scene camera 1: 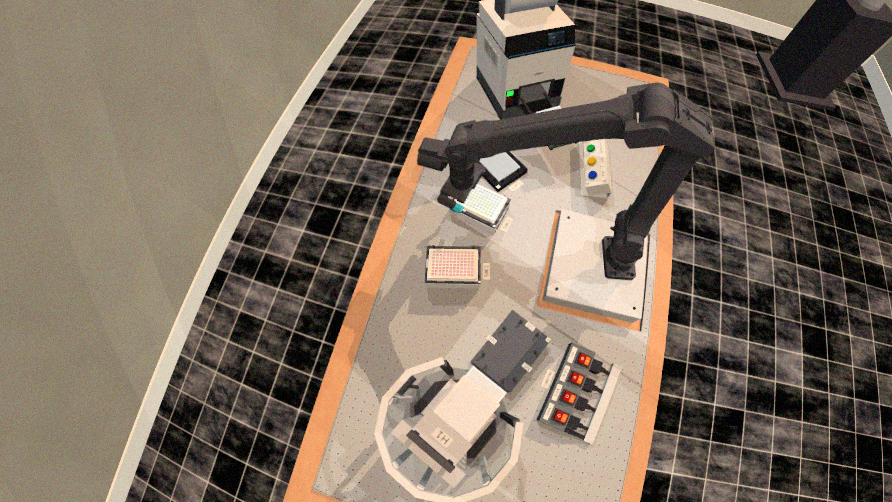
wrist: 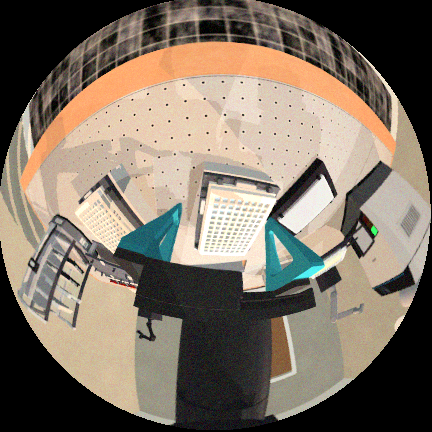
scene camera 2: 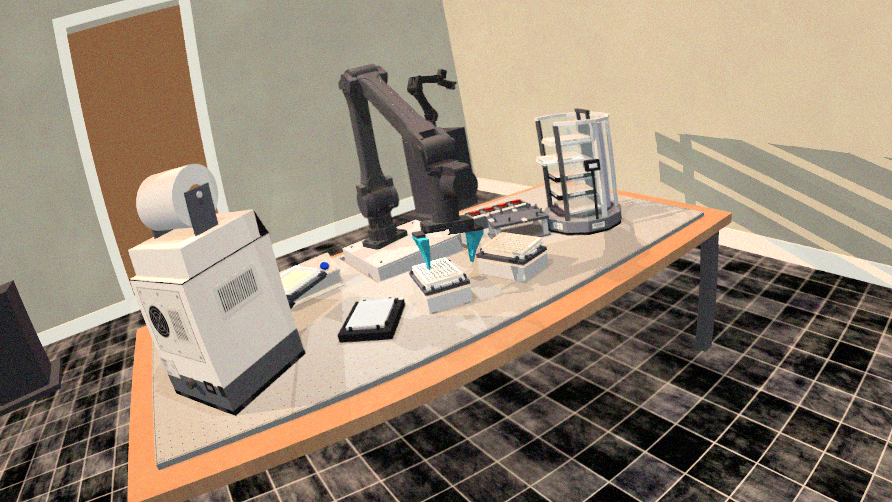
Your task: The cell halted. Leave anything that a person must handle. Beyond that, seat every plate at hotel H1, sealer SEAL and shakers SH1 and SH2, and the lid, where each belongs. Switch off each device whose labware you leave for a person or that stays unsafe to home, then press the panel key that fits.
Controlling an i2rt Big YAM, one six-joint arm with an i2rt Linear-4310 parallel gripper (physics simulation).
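Places are measured from the arm's base along level axes (x down, y ahead, z right), in metres.
Pixels of known places: gripper, fingertip midpoint: point(scene camera 1: 461, 195) point(wrist: 226, 214) point(scene camera 2: 450, 265); arm's base, link origin: point(scene camera 1: 617, 258) point(scene camera 2: 385, 240).
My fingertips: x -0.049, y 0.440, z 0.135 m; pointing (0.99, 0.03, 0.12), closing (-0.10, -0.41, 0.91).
Observation:
For each thing: its top centre in the pictures, then the offset to it from my fingertips. "spot": a spot on its surface instead.
- white well plate, top centre: point(wrist: 232, 231) point(scene camera 2: 436, 269) point(scene camera 1: 480, 199) dx +0.018, dy -0.050, dz +0.001 m
- second plate with red wells, top centre: point(wrist: 105, 233) point(scene camera 2: 511, 240) point(scene camera 1: 452, 262) dx +0.009, dy +0.009, dz -0.191 m
- pale lid-like piece, top centre: point(scene camera 2: 370, 312) point(wrist: 309, 208) point(scene camera 1: 496, 159) dx +0.059, dy -0.092, dz +0.170 m
- yellowish plate, top centre: point(scene camera 2: 290, 276) point(wrist: 329, 266) dx -0.029, dy -0.269, dz +0.262 m
- sealer, top centre: point(scene camera 2: 173, 168) dx -0.369, dy -0.160, dz +0.502 m
- Hotel H1, top centre: point(scene camera 1: 446, 430) point(scene camera 2: 569, 110) dx -0.257, dy -0.027, dz -0.570 m
- dark empty nest plate, top centre: point(scene camera 1: 512, 349) point(scene camera 2: 515, 209) point(wrist: 108, 275) dx +0.011, dy -0.150, dz -0.398 m
- amber, surface spot: point(scene camera 1: 591, 161) spot: dx +0.018, dy -0.378, dz +0.161 m
My gripper point(scene camera 2: 450, 264) point(wrist: 226, 214) is open and empty, its teal fingers either side of and above a white well plate point(scene camera 1: 484, 204) point(scene camera 2: 438, 272) point(wrist: 235, 222). That plate sits offset on its block; dark nest rim shows at two sides in the wrist view. A second plate with red wells point(scene camera 1: 453, 265) point(scene camera 2: 508, 245) point(wrist: 102, 225) rests on another block. A pale lid-like piece point(scene camera 1: 501, 167) point(scene camera 2: 371, 313) point(wrist: 306, 204) lies on a black stand. A yellowish plate point(scene camera 2: 302, 279) is at the sealer point(scene camera 1: 538, 59) point(scene camera 2: 218, 324) point(wrist: 400, 235). Hotel H1 point(scene camera 2: 564, 187) holds stacked plates, one jutting out. Block labels are unreadable.
A dark empty nest plate point(scene camera 1: 511, 349) adjoins the hotel. A strip of red switches point(scene camera 1: 577, 378) stands beside it. The panel has green point(scene camera 1: 590, 147), amber point(scene camera 1: 591, 161) and blue point(scene camera 1: 592, 174) keys. My arm passes over the sealer side. Another small arm point(scene camera 2: 426, 103) stands beyond the table.

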